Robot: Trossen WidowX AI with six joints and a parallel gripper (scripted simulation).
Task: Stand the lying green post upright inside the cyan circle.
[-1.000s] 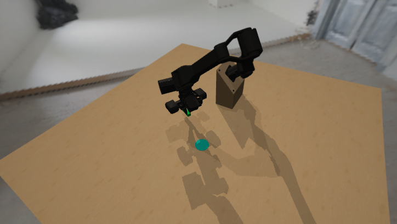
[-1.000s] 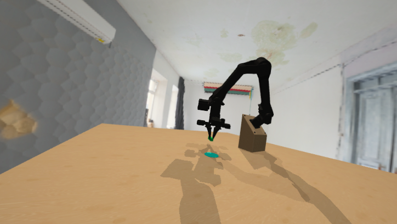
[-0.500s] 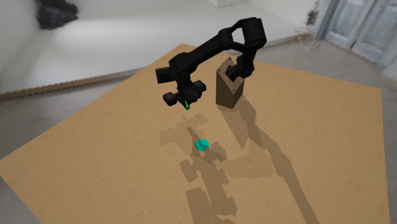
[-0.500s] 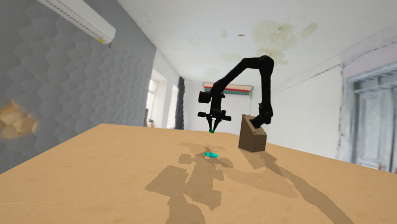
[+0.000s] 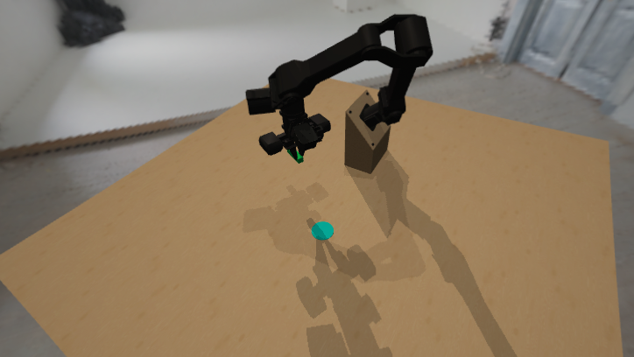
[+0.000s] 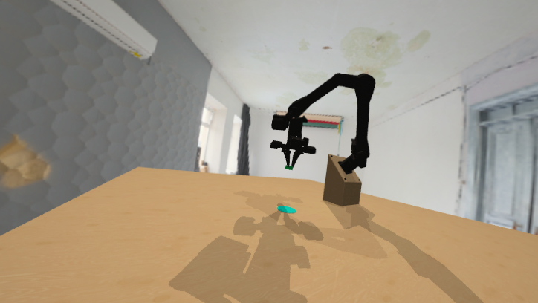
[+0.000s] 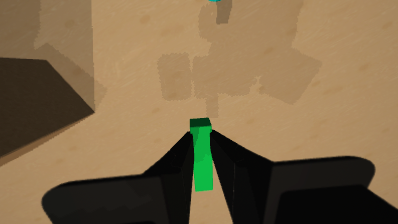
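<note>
The cyan circle is 12 cm to the left of my gripper tip, 12 cm below it and 12 cm ahead of it. The rest, counted from my gripper tip: green post (2 cm to the right, 1 cm behind).
</note>
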